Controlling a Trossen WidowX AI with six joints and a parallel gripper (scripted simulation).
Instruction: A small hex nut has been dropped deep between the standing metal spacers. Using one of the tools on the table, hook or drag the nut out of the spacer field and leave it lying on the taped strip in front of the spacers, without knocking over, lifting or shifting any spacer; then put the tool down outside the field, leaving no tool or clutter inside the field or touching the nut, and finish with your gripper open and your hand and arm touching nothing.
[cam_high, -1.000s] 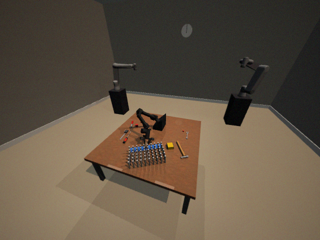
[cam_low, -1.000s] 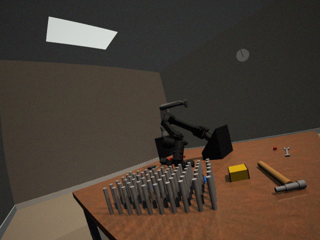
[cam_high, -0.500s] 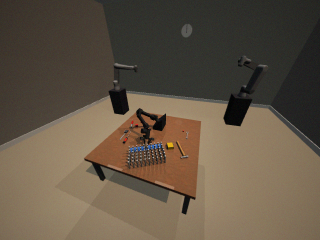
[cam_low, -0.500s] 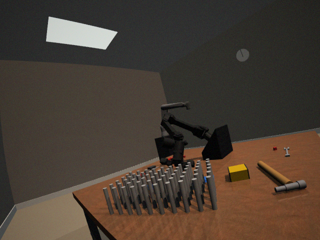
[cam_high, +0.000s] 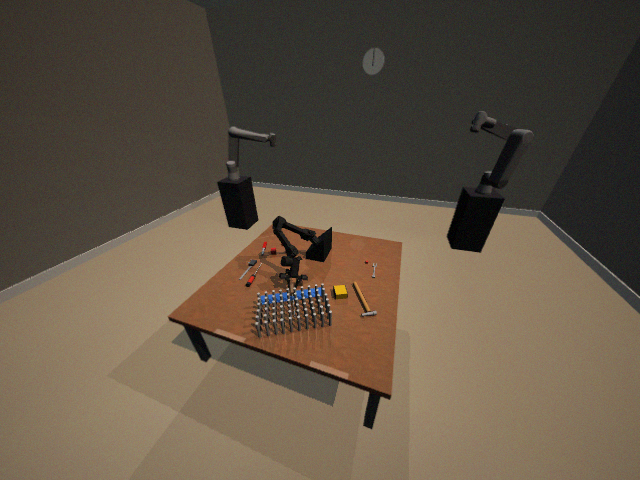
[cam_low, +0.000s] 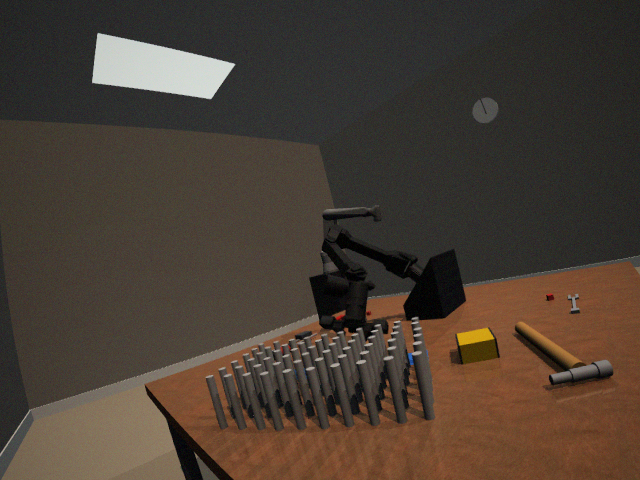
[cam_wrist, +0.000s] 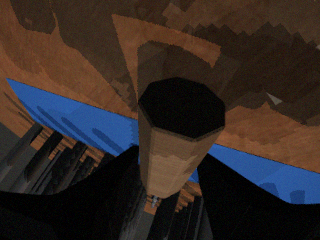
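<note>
Right now the blue taped strip is 4 cm ahead of my gripper tip, 2 cm to the left of it and 2 cm below it. The rest, counted from my gripper tip: yellow block 6 cm behind, 32 cm to the left; grey wrench 37 cm behind, 51 cm to the left, 2 cm below.
</note>
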